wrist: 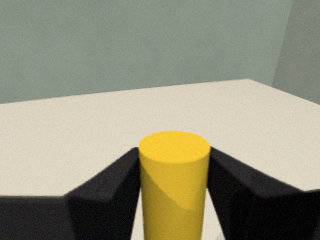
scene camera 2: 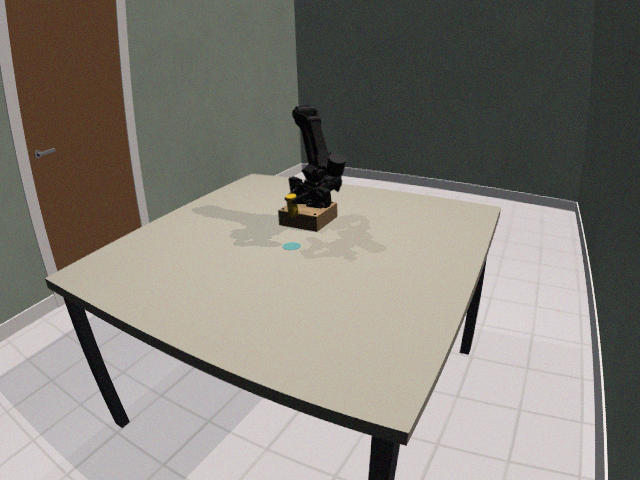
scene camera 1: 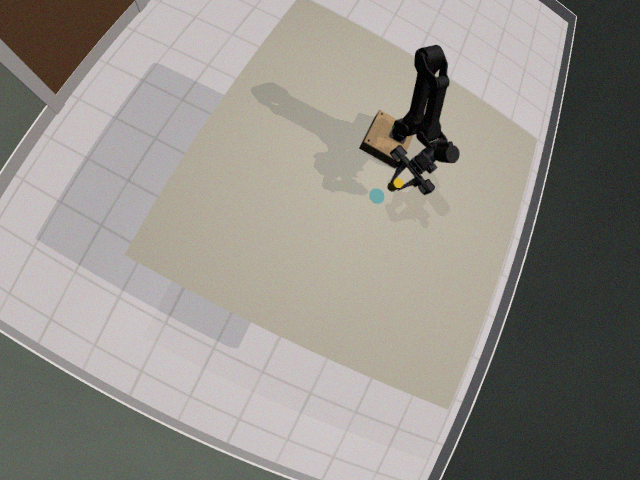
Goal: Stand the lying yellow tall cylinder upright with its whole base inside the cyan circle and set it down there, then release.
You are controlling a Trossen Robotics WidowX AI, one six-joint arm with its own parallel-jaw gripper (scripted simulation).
In view: my gripper [scene camera 2: 288, 200].
My gripper shows as well in the wrist view [wrist: 171, 154].
